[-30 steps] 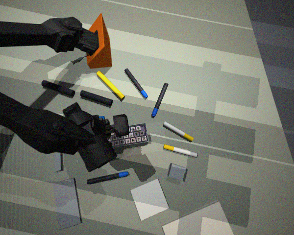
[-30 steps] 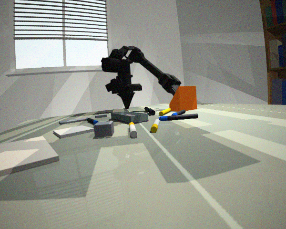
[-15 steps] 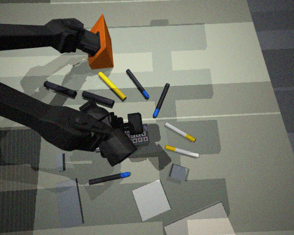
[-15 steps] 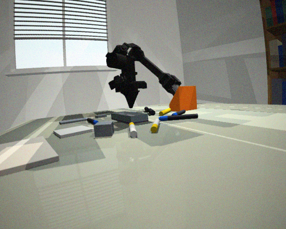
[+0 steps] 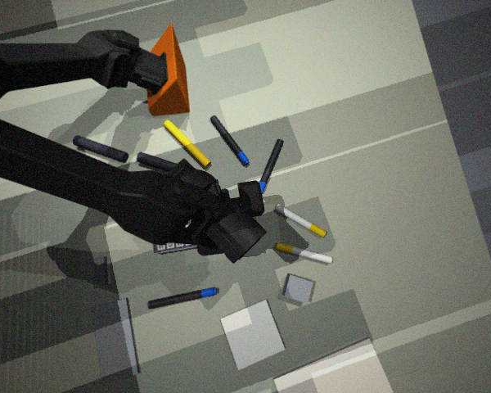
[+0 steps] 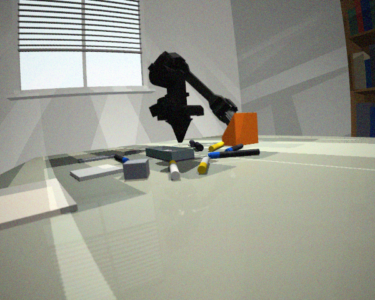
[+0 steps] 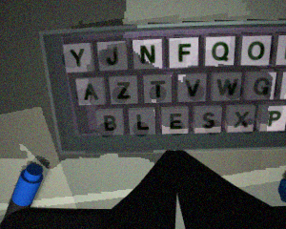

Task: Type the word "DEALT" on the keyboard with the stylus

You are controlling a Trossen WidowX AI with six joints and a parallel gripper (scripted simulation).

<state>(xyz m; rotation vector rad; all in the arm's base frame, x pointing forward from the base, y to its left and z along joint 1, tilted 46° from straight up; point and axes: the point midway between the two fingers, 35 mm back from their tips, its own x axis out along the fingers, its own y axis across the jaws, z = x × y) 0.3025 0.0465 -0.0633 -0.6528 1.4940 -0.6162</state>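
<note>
The stylus lies 16 cm to the right of my gripper tip, 5 cm behind it and 3 cm below it. Also, from my gripper tip: flat white pad 25 cm ahead, 4 cm to the left, 4 cm below; yellow stick 17 cm behind, 5 cm to the right, 3 cm below; grey cube 18 cm ahead, 15 cm to the left, 3 cm below.
</note>
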